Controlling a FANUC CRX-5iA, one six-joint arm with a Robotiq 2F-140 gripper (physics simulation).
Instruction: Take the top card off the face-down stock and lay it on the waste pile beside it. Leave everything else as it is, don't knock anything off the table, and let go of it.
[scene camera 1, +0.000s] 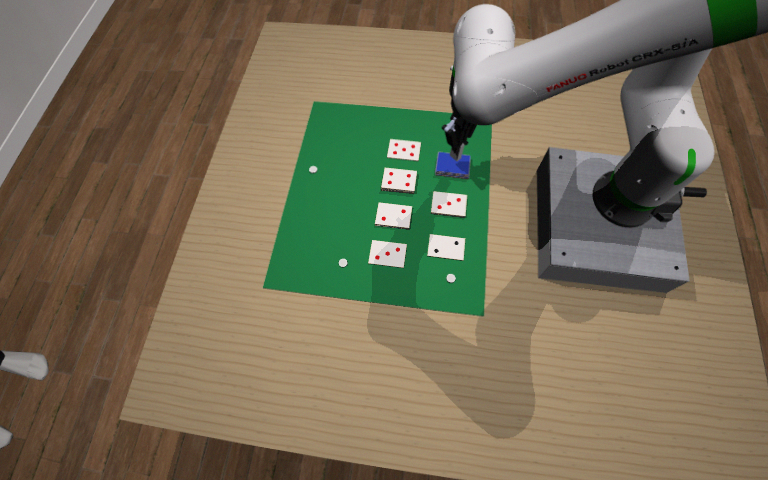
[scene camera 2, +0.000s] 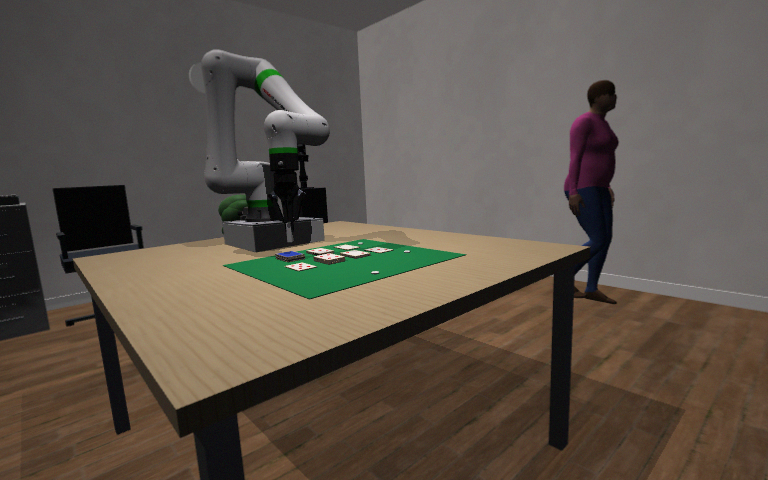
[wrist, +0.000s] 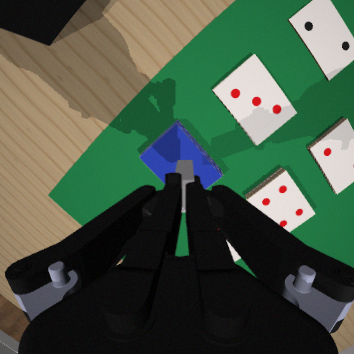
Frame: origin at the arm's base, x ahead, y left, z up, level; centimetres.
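Seen in the pictures: gripper, fingertip midpoint: (scene camera 1: 455, 156) (scene camera 2: 290, 241) (wrist: 184, 171); arm's base, link origin: (scene camera 1: 622, 199) (scene camera 2: 263, 220).
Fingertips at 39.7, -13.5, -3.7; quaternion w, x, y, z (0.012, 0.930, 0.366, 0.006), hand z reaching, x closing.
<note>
Pixels of each thing's top centre, then the offset from my fingertips to it, as dx, dy, dz. Level surfaces: height alone.
- face-down blue stock, top centre: (wrist: 180, 166) (scene camera 1: 453, 163) (scene camera 2: 289, 253) +0.0, -0.9, -4.1
- green mat, surface height: dz -5.9
- low face-up pile with three red dots, top centre: (wrist: 256, 100) (scene camera 1: 449, 203) (scene camera 2: 320, 250) +1.2, +11.3, -5.0
- face-up card with two black dots, top centre: (wrist: 327, 35) (scene camera 1: 446, 246) (scene camera 2: 346, 246) +2.0, +23.4, -5.6
- five-dot card, top centre: (scene camera 1: 404, 149) (scene camera 2: 300, 266) +13.6, -6.1, -5.6
- four-dot pile, top centre: (wrist: 282, 206) (scene camera 1: 399, 179) (scene camera 2: 329, 256) +14.6, +4.6, -4.4
- two-dot pile, top centre: (wrist: 342, 158) (scene camera 1: 393, 214) (scene camera 2: 355, 252) +15.6, +15.2, -5.0
- three-dot card, top centre: (scene camera 1: 387, 253) (scene camera 2: 378, 249) +16.7, +25.8, -5.6
The face-down blue stock (scene camera 1: 447, 164) (scene camera 2: 289, 255) (wrist: 165, 150) lies squared on the green mat (scene camera 1: 339, 130) (scene camera 2: 305, 285) (wrist: 80, 200), near its robot-side edge. My gripper (scene camera 1: 457, 155) (scene camera 2: 289, 240) (wrist: 184, 171) is shut and empty, pointing down a little above the stock. Its fingertips cover part of the blue back in the wrist view. Beside the stock lies a low face-up pile with three red dots (scene camera 1: 449, 208) (scene camera 2: 320, 250) (wrist: 245, 112); it looks like the waste pile. No card is between the fingers.
A face-up card with two black dots (scene camera 1: 446, 247) (wrist: 325, 40) lies past that pile. A parallel row holds a five-dot card (scene camera 1: 403, 154), a four-dot pile (scene camera 1: 399, 181) (wrist: 280, 202), a two-dot pile (scene camera 1: 391, 216) and a three-dot card (scene camera 1: 387, 260). Small white discs (scene camera 1: 342, 262) (scene camera 1: 450, 277) (scene camera 1: 313, 169) lie on the mat.
</note>
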